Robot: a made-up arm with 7 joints.
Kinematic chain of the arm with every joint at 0, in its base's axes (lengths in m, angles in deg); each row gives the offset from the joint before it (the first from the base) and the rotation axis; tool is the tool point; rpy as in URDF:
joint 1: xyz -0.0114 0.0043 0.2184 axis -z
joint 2: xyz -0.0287 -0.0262 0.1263 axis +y
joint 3: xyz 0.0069 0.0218 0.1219 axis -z
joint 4: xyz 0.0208 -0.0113 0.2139 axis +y
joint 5: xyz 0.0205 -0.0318 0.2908 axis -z
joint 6: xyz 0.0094 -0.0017 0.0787 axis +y
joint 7: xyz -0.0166 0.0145 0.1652 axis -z
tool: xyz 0.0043 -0.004 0.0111 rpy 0 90 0
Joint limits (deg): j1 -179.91..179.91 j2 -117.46..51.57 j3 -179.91..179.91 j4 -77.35..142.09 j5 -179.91..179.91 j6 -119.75..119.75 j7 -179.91..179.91
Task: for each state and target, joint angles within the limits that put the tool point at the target. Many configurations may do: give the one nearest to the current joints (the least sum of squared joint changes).
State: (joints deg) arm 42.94 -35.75 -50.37 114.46 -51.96 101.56 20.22
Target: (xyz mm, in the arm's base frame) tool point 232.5 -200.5 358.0
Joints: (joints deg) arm 72.57 -0.71 -19.77 115.39 -35.72 77.40 21.19
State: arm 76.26 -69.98 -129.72 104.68 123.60 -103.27 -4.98
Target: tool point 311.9 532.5 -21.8
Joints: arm 95.23 -92.05 -131.29 53.47 114.33 -55.17 -5.60
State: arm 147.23 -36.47 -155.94 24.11 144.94 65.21 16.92
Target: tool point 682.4 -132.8 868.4
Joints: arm 177.49 -46.21 -153.95 21.33 141.71 39.08 17.72
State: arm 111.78 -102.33 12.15 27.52 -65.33 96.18 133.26
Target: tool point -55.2 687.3 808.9
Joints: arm 87.99 -76.63 22.04 22.18 -61.01 60.51 133.19
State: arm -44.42 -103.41 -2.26 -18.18 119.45 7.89 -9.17
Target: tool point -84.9 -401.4 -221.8
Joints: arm -50.27 -105.29 -10.05 -73.32 127.02 27.91 -9.14
